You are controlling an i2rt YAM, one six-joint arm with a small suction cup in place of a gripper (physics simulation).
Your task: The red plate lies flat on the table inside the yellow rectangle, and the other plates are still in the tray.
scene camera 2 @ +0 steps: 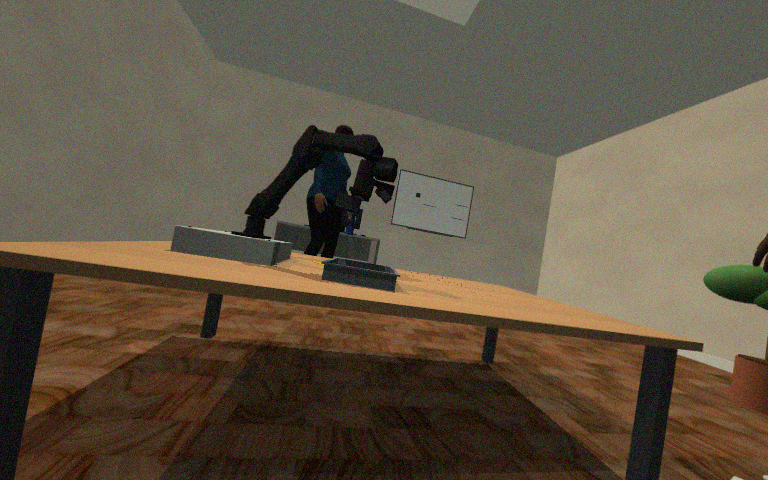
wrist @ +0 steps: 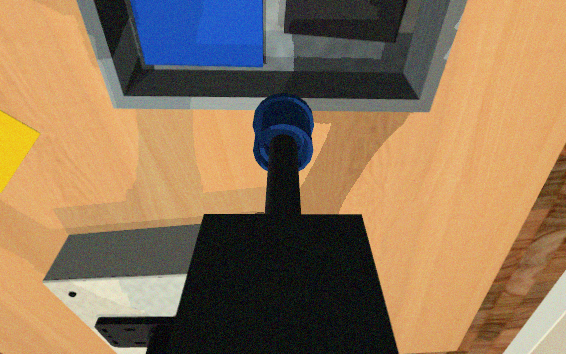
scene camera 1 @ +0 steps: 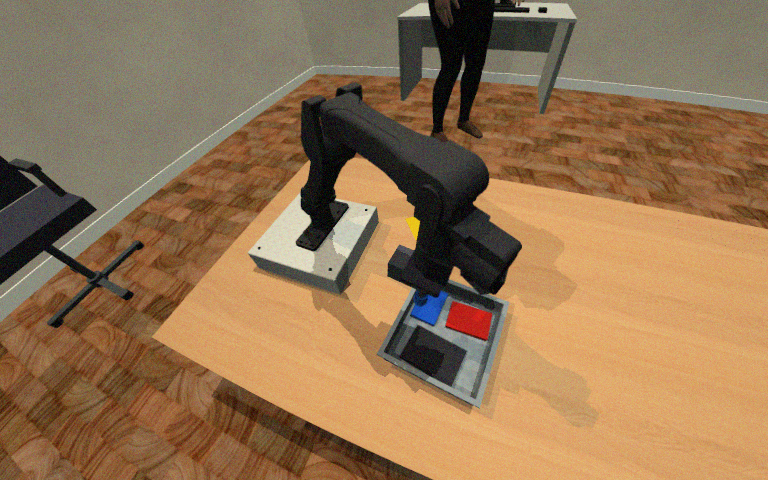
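Seen in the pictures: hand, tool point: [scene camera 2: 348, 234] [wrist: 283, 121] [scene camera 1: 420, 299]; arm's base, link origin: [scene camera 2: 253, 236] [scene camera 1: 324, 224].
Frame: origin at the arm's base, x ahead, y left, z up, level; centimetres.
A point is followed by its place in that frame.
The red plate [scene camera 1: 468, 320] {x 46.9, y -11.1, z -6.0 cm} lies flat in the grey tray [scene camera 1: 492, 362] {x 53.4, y -20.1, z -2.3 cm} [scene camera 2: 359, 275] {x 41.4, y -27.7, z -4.4 cm} [wrist: 150, 101] {x 32.6, y -6.1, z -2.3 cm}. The blue plate [scene camera 1: 428, 308] {x 36.9, y -11.6, z -5.9 cm} [wrist: 200, 32] {x 36.2, y -10.1, z -5.9 cm} and a black plate [scene camera 1: 433, 353] {x 41.4, y -21.7, z -6.0 cm} [wrist: 345, 17] {x 36.6, y -21.2, z -6.0 cm} lie in it too. The yellow rectangle [scene camera 1: 412, 226] {x 23.1, y 14.6, z -7.2 cm} [scene camera 2: 318, 262] {x 23.8, y 15.3, z -7.3 cm} [wrist: 15, 150] {x 25.4, y 11.8, z -7.2 cm} is on the table, mostly hidden behind the arm in scene camera 1. My gripper, a blue suction cup [scene camera 1: 420, 298] {x 36.0, y -16.4, z 6.9 cm} [scene camera 2: 349, 230] [wrist: 283, 132], is open and carries nothing. It hangs well above table height, near the tray's edge by the blue plate. The red plate does not show in the wrist view.
The arm's white base block [scene camera 1: 305, 240] {x -0.9, y -8.0, z 1.2 cm} [scene camera 2: 226, 246] {x -0.4, y -16.7, z -3.5 cm} [wrist: 150, 295] {x 8.7, y 0.9, z 0.0 cm} stands on the table [scene camera 1: 651, 339] {x 88.7, y -0.1, z -7.3 cm} to the left of the tray. The tray has raised walls. A person [scene camera 1: 464, 56] [scene camera 2: 331, 175] and a white desk [scene camera 1: 487, 25] are behind the table.
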